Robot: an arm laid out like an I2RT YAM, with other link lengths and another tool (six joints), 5 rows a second.
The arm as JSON. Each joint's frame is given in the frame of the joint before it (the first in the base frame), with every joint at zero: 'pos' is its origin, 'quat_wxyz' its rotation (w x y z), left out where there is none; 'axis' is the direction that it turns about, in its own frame. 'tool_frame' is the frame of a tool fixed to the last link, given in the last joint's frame.
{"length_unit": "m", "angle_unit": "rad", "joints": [
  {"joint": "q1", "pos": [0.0, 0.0, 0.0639], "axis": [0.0, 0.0, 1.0]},
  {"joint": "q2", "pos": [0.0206, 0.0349, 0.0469], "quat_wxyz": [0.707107, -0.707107, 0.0, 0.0], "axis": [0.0, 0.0, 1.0]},
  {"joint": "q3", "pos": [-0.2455, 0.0, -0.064], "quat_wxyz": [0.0, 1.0, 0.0, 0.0], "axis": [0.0, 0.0, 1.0]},
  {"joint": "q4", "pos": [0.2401, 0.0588, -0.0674], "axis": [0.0, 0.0, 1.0]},
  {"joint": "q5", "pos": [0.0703, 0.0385, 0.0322], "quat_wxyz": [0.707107, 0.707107, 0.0, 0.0], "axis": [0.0, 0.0, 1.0]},
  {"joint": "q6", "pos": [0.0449, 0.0, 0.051], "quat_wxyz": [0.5, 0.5, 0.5, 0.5], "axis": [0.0, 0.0, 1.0]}
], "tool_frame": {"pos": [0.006, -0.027, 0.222], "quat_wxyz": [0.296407, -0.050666, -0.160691, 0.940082]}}
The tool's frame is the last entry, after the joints.
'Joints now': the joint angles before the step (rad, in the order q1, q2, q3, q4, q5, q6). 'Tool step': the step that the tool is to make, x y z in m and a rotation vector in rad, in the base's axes. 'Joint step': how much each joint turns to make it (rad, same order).
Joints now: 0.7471, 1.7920, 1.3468, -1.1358, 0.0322, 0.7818
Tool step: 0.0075, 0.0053, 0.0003, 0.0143, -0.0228, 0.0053
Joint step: 0.0001, 0.0001, 0.0003, 0.0264, 0.0050, -0.0052
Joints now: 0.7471, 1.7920, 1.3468, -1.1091, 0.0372, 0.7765
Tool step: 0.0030, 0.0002, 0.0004, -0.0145, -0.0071, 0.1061
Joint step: 0.0001, -0.0002, -0.0003, 0.0002, 0.0137, -0.1064
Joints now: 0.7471, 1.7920, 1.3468, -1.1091, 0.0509, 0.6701
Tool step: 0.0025, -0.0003, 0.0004, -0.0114, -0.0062, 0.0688
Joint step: -0.0005, -0.0002, -0.0001, 0.0007, 0.0114, -0.0696
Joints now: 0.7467, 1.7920, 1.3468, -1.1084, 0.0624, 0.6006
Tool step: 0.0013, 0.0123, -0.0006, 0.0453, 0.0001, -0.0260
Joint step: 0.0001, -0.0002, -0.0004, 0.0296, -0.0325, 0.0271
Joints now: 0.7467, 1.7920, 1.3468, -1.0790, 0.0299, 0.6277
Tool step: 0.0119, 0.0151, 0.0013, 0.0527, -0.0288, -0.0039
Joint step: -0.0061, -0.0001, 0.0000, 0.0568, -0.0194, -0.0008
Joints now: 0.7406, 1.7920, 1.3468, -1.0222, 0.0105, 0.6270
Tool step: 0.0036, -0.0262, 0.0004, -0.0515, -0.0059, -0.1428
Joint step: -0.0163, -0.0002, -0.0001, -0.0347, 0.0530, 0.1224
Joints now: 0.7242, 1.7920, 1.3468, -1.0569, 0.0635, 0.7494
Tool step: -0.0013, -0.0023, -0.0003, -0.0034, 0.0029, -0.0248
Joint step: 0.0004, 0.0006, -0.0002, -0.0052, 0.0023, 0.0251
